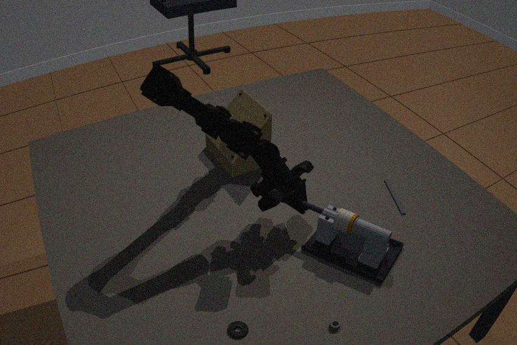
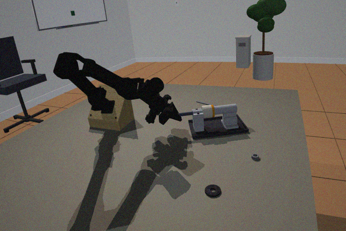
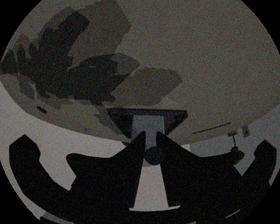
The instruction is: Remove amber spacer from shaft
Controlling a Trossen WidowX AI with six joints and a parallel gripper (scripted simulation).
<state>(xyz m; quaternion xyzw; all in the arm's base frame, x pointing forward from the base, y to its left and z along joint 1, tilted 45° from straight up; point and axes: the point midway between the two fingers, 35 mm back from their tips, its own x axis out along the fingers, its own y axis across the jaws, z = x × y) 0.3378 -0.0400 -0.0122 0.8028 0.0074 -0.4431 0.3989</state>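
The shaft lies 5 cm ahead of my gripper tip, 2 cm to the left of it and 2 cm above it. Also, from my gripper tip: amber spacer (12 cm ahead, 5 cm to the left, 2 cm above); cream spacer (11 cm ahead, 4 cm to the left, 2 cm above); thin dark rod (30 cm to the left, 6 cm ahead, 5 cm below).
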